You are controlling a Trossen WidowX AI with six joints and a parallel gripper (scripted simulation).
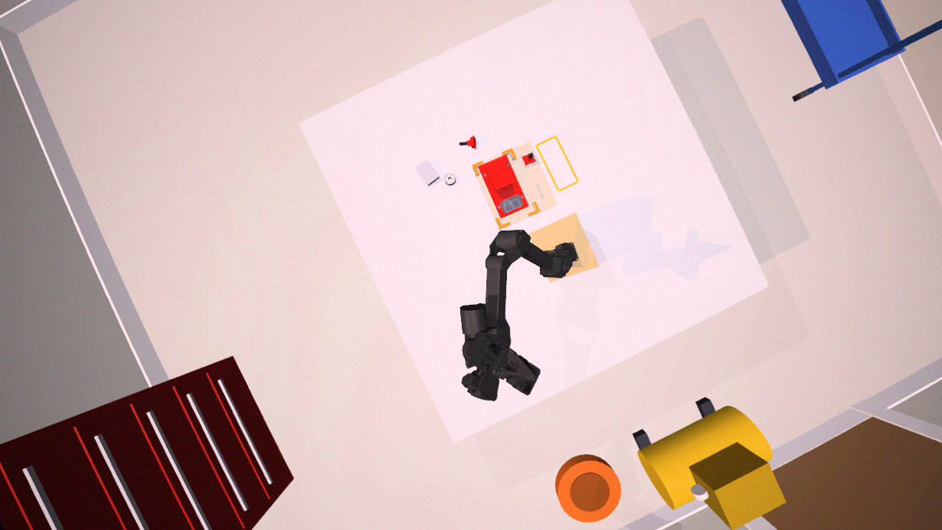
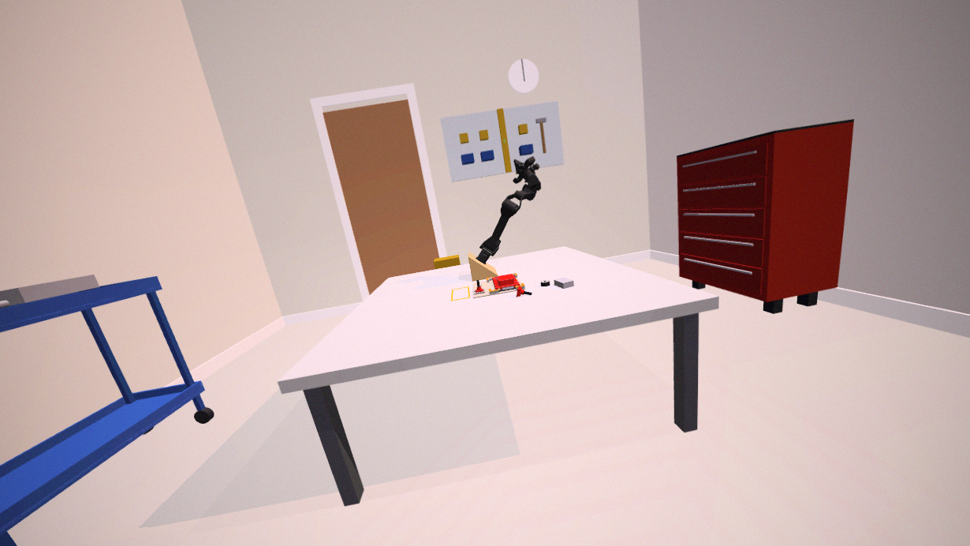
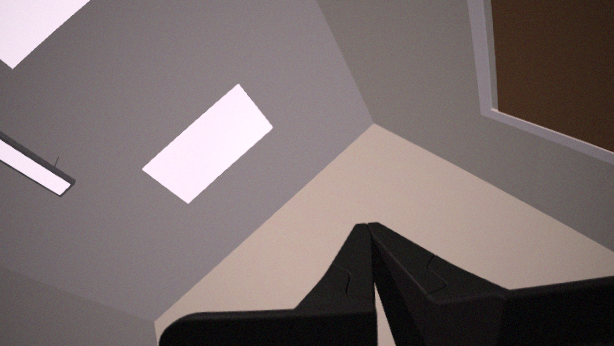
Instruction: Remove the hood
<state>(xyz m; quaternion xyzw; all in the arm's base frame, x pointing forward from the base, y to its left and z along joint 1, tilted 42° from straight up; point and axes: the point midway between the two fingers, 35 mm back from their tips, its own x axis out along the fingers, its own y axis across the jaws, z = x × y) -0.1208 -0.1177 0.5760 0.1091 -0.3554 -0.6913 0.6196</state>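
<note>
My gripper tip is now 570 mm above the red hood, 500 mm short of it and 160 mm to the left of it. From my gripper tip the other things lie so: wheel (600 mm below, 550 mm ahead).
</note>
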